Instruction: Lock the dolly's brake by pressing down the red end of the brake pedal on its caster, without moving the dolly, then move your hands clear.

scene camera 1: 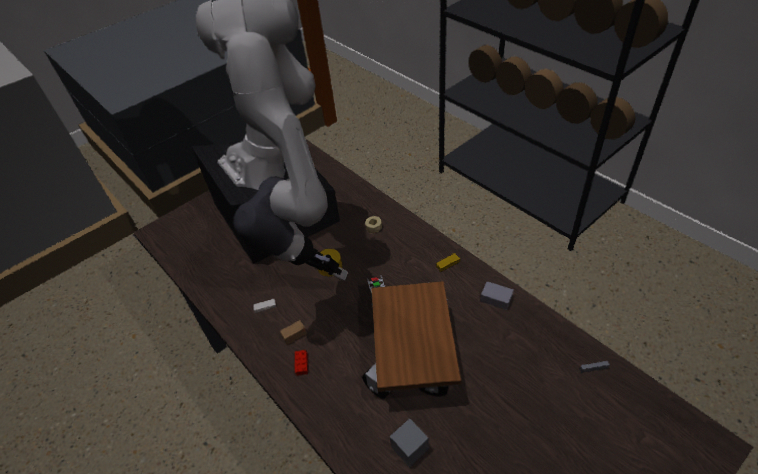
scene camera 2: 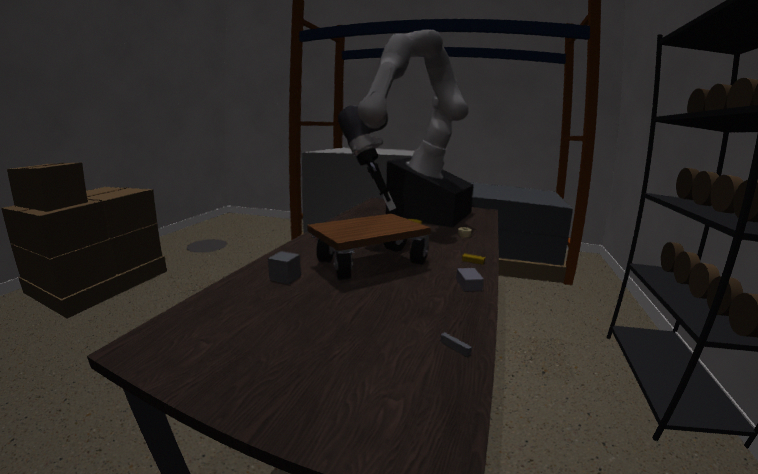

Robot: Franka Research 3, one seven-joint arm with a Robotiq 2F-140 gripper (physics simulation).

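The dolly has a wooden deck and stands on its casters on the dark table. The brake pedal, with a red end and a green end, sticks out past the deck edge nearest the robot base in scene camera 1. Its tilt is too small to tell. In scene camera 2 the pedal does not show behind the deck. My gripper is shut and empty. Its tips point down and are raised above the table, on the robot's side of the dolly, apart from the pedal and the deck.
A yellow round thing lies beneath the gripper. A cream ring, yellow block, lilac block, red brick, tan block, white block and grey cube surround the dolly.
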